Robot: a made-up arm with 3 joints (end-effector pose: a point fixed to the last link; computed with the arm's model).
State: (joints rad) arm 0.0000 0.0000 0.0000
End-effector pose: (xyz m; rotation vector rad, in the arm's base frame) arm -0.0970 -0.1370 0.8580 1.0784 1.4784 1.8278
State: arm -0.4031 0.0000 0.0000
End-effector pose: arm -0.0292 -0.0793 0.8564 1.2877 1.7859 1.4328
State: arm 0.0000 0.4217 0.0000
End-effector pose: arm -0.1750 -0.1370 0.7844 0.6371 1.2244 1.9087
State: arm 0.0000 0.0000 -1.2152
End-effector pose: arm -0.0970 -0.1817 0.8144 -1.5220 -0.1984 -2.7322
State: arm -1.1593 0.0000 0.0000
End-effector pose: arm 0.0815 -0.0001 0.7646 1.5663 2.2054 0.5335
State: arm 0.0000 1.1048 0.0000
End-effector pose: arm -0.2194 -0.1370 0.6186 -0.0366 0.7765 1.8902
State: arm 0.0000 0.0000 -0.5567
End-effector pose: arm -0.0970 -0.1641 0.8451 1.3215 0.9802 2.3071
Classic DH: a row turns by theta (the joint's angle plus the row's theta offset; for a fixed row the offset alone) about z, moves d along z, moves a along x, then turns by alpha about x. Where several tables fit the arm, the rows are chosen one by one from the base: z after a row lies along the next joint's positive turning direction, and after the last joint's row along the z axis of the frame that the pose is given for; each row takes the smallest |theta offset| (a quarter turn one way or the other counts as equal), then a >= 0, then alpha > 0; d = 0 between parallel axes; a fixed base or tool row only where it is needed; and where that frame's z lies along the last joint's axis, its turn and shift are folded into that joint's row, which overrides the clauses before.
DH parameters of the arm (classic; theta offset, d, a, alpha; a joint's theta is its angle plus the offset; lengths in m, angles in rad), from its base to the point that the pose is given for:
base (fixed): 0.7073 0.6323 -0.1223 1.4436
joint 1: -1.4234 0.1946 0.0183 0.7167
joint 2: -0.1944 -0.0982 -0.165 1.5708
joint 3: -0.1395 0.1308 -0.0547 2.5799
tool (fixed): 1.6994 -0.0026 0 0

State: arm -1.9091 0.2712 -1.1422
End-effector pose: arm 0.0680 -0.0173 0.6906 2.1171 1.4174 0.7110
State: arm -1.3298 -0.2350 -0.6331
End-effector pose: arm 0.1417 -0.0314 0.7212 2.1663 1.5542 0.5532
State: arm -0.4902 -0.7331 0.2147
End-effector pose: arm 0.1663 -0.0680 0.8145 1.9538 2.2463 0.6606
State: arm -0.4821 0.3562 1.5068
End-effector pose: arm -0.1012 -0.0319 0.7628 0.0784 2.1368 -0.0472
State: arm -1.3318 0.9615 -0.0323
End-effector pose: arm -0.1302 -0.0441 0.7642 0.6329 2.1785 1.1415
